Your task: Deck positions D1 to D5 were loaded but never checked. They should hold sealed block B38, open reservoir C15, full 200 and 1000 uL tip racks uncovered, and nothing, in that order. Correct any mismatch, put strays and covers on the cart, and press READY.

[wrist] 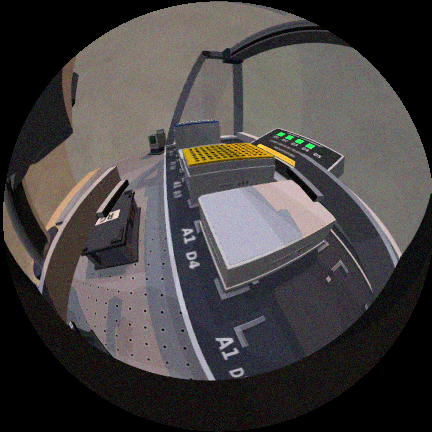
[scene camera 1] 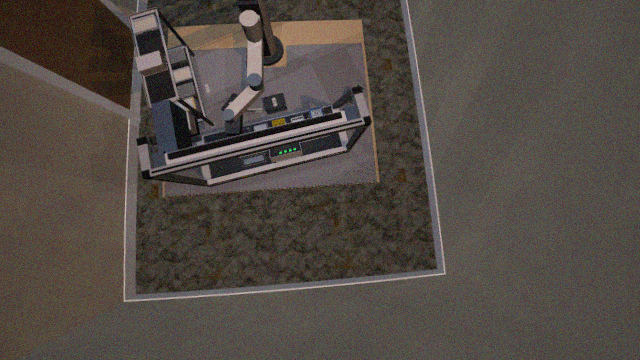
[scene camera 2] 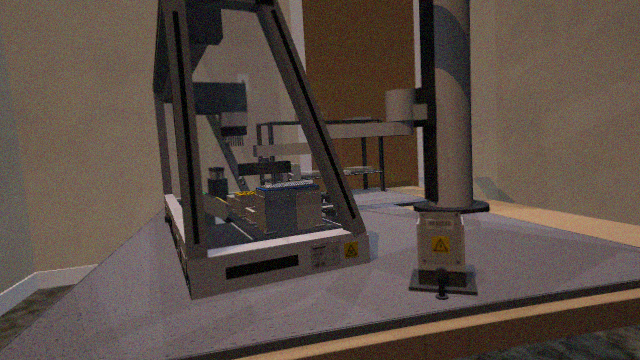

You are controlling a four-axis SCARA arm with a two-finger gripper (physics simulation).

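Pixels of known places: gripper, fingertip midpoint: (wrist: pixel 205 160) (scene camera 1: pixel 262 122) (scene camera 2: pixel 267 180); arm's base at its link origin: (wrist: pixel 44 252) (scene camera 1: pixel 266 50) (scene camera 2: pixel 450 209).
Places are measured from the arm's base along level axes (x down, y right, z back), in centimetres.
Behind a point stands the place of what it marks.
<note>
My gripper (wrist: pixel 205 160) {y 1.3, x -15.3, z -63.5 cm} (scene camera 1: pixel 233 130) is open and empty, its fingers apart above the deck. In the wrist view, a white block with a smooth top (wrist: pixel 265 220) {y 4.4, x -11.2, z -67.8 cm} (scene camera 1: pixel 260 127) {y 3.6, x -11.2, z -64.9 cm} sits at D4, low between the finger lines; its label is unreadable. A yellow-topped tip rack (wrist: pixel 227 154) {y -7.0, x -13.0, z -66.9 cm} (scene camera 1: pixel 278 122) {y -8.5, x -13.1, z -63.0 cm} stands behind it, apparently at D3. A white item (scene camera 1: pixel 297 118) {y -20.6, x -9.9, z -59.5 cm} is beyond that, apparently D2, and a tall blue-topped rack (wrist: pixel 197 132) {y -29.4, x -13.3, z -63.2 cm} (scene camera 2: pixel 287 205) (scene camera 1: pixel 316 113) {y -33.1, x -16.8, z -60.1 cm} is at the far end, D1. Part of D5 shows. The status panel (wrist: pixel 325 159) {y -4.2, x -14.3, z -83.1 cm} (scene camera 1: pixel 286 152) has green lights for D1 to D4; D5's is unlit.
A black labelled box (wrist: pixel 117 240) {y 0.7, x -6.5, z -50.6 cm} (scene camera 1: pixel 274 103) {y -5.2, x -6.3, z -46.1 cm} sits on the perforated bench beside the deck. A shelf unit (scene camera 1: pixel 168 55) {y 45.2, x -36.0, z -31.5 cm} (scene camera 2: pixel 382 162) {y 52.6, x -15.5, z -2.4 cm} holding white items stands at one end. The deck machine's slanted frame (scene camera 2: pixel 310 110) {y -50.5, x -31.4, z -59.8 cm} surrounds the deck, with a pipetting head (scene camera 2: pixel 233 127) above.
</note>
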